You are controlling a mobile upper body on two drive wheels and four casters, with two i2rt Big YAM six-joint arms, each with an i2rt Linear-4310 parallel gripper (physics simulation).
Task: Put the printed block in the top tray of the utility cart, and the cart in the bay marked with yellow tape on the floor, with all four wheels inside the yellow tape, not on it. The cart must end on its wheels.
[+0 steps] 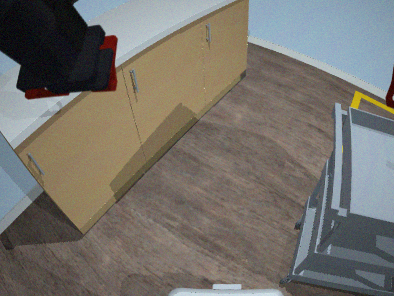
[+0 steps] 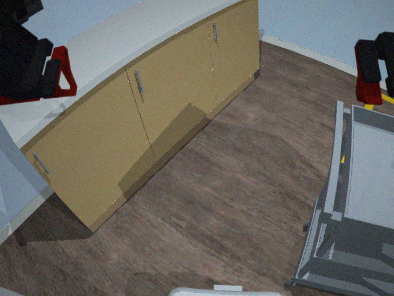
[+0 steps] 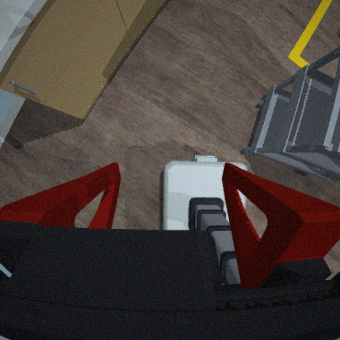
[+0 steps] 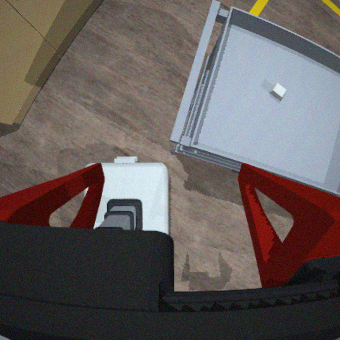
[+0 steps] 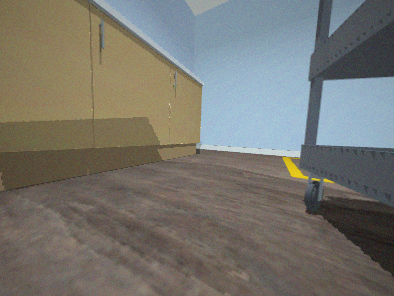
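The grey utility cart [image 1: 338,165] [image 2: 334,165] [image 3: 296,107] [image 4: 199,65] [image 5: 350,167] stands upright at the right, partly cut off. The small white printed block [image 4: 278,91] lies in its top tray [image 4: 240,110] [image 1: 370,175] [image 2: 372,175]. Yellow tape [image 1: 356,100] [image 3: 310,32] [image 4: 259,7] [image 5: 294,169] shows behind the cart. The near cart wheel [image 5: 313,196] stands on the near side of the tape. My left gripper [image 3: 170,169] [image 2: 47,95] is open and empty, away from the cart. My right gripper [image 4: 170,170] [image 2: 382,80] is open and empty, apart from the tray.
A wooden cabinet [image 1: 165,90] [image 2: 172,85] [image 3: 65,55] [image 4: 35,55] [image 5: 45,85] with a pale countertop [image 1: 150,25] runs along the left. A blue wall [image 1: 320,40] [image 5: 250,90] stands behind. My white base [image 3: 182,187] [image 4: 150,187] shows at the bottom.
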